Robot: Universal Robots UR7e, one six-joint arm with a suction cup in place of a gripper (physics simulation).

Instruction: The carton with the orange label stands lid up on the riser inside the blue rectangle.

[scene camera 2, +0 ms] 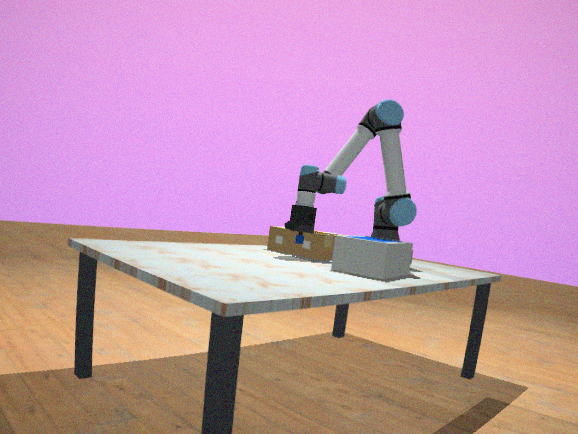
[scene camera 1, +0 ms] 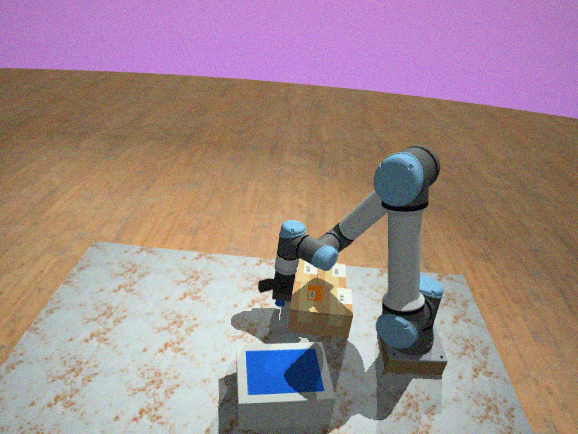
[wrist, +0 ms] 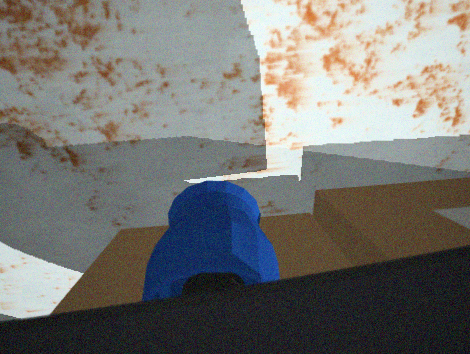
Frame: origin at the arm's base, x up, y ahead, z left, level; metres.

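Seen in the pictures: hand, tool point: (scene camera 2: 299, 243) (scene camera 1: 279, 303) (wrist: 215, 222).
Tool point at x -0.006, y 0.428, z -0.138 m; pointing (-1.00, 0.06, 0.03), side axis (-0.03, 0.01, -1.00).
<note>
Offsets run from my tool point to a thing's top centre. Level surfaces: height alone.
The orange-label carton {dx +0.048, dy -0.191, dz +0.015 m} (scene camera 1: 320, 325) stands on the table, on the near side of the carton group in scene view 1. Its orange label {dx +0.048, dy -0.116, dz -0.014 m} (scene camera 1: 315, 293) faces up. The riser {dx +0.065, dy -0.022, dz +0.346 m} (scene camera 1: 285, 415) (scene camera 2: 367, 257) is a grey block nearer that camera, with the blue rectangle {dx +0.065, dy -0.022, dz +0.346 m} (scene camera 1: 270, 367) on its top. No carton stands on it. My gripper (scene camera 1: 280, 303) (scene camera 2: 299, 239) (wrist: 215, 200), a blue suction cup, hangs mouth down beside the cartons' left side, below their top. It is shut, with nothing seen held at its mouth. Its exact gap to the side face is hard to tell.
Another carton (scene camera 1: 325, 272) (scene camera 2: 284, 240) with white labels adjoins the orange-label carton at the back. The arm's base (scene camera 1: 415, 367) stands to the right. The table {dx -0.055 m} (scene camera 1: 125, 350) (scene camera 2: 190, 270) carries everything, and the arm's shadows fall across the cartons and riser.
</note>
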